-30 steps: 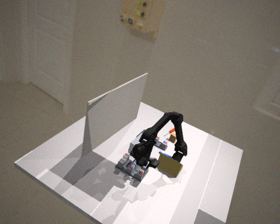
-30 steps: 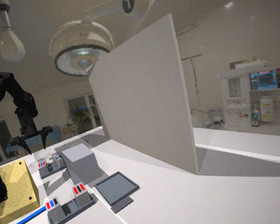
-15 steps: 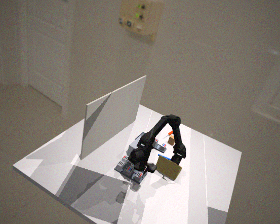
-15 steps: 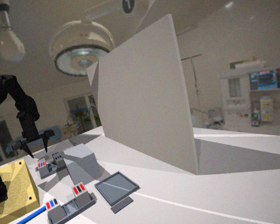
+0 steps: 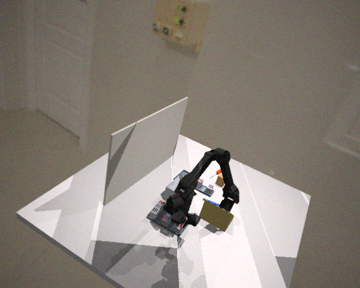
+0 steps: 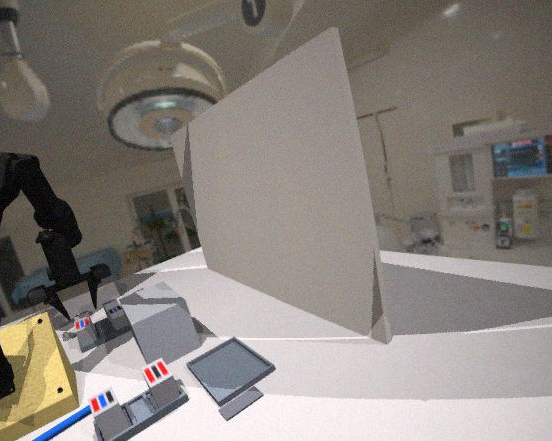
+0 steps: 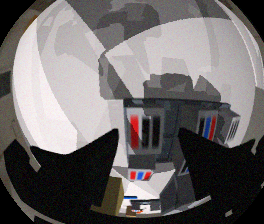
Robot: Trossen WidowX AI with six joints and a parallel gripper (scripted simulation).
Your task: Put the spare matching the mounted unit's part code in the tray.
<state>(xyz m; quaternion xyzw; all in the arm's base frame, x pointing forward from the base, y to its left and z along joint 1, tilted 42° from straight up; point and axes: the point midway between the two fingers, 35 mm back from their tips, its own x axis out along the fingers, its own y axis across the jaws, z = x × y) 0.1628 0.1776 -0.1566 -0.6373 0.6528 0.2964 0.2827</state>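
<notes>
My gripper tip is now 10 mm above the spare. Round my gripper tip: blue pen 80 mm behind, 330 mm to the right, 50 mm below; grey box 120 mm ahead, 230 mm to the right; holder 20 mm ahead, 400 mm to the right, 50 mm below.
</notes>
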